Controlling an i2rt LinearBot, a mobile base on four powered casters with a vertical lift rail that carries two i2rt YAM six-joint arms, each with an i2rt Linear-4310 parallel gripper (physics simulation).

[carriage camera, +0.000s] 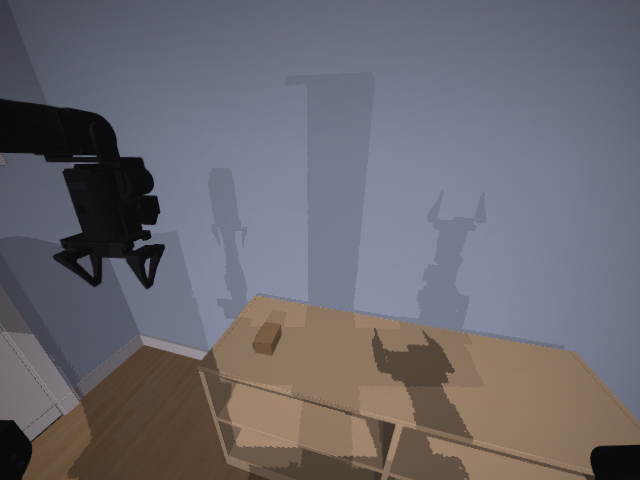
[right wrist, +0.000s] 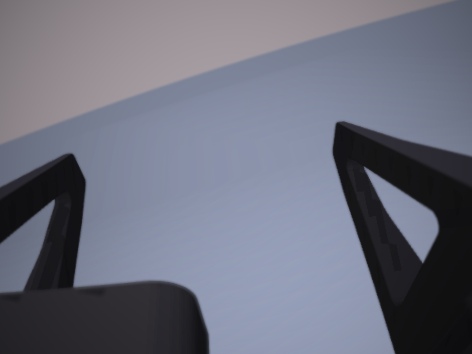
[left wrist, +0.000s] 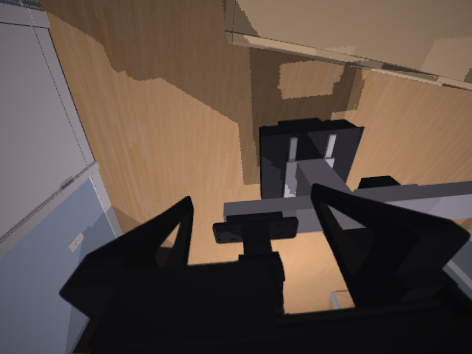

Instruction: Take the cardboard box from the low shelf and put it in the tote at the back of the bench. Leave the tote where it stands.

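Seen in the pictures: left gripper, fingertip midpoint: point(carriage camera: 123, 286) point(left wrist: 251, 196); right gripper, fingertip midpoint: point(right wrist: 205, 151); left arm's base, origin of the base link: point(left wrist: 255, 229).
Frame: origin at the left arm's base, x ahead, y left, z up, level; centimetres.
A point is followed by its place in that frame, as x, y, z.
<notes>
A small brown cardboard box point(carriage camera: 266, 338) @[46.6, -17.8, -18.1] lies on the top board of the low wooden shelf point(carriage camera: 330, 356) @[44.3, -39.0, -23.1] point(left wrist: 370, 25) @[38.2, -30.0, -23.1], near its left end. My left gripper point(carriage camera: 122, 287) @[26.1, 1.2, 16.8] point(left wrist: 251, 196) @[26.1, 1.2, 16.8] is open and empty, fingers pointing down, to the left of the box and well above it. My right gripper point(right wrist: 205, 151) @[2.9, -68.8, 44.2] is open and empty, with the blue wall behind its fingers in the right wrist view. The right gripper's fingers do not show in the carriage view. The tote and the bench do not show in these views.
The blue wall point(carriage camera: 258, 155) @[78.4, -12.2, 36.6] point(right wrist: 225, 210) @[64.7, -69.3, 88.6] stands behind the shelf. A white door point(carriage camera: 23, 382) @[53.5, 91.7, -54.7] point(left wrist: 35, 115) @[22.1, 99.3, -57.9] is at the left. My own base point(left wrist: 310, 175) @[-14.1, -29.5, -38.3] stands on the wooden floor point(carriage camera: 139, 413) @[58.5, 54.0, -84.1] point(left wrist: 165, 130) @[-1.3, 50.0, -84.1] in front of the shelf. Shadows of my arms fall on the wall and shelf.
</notes>
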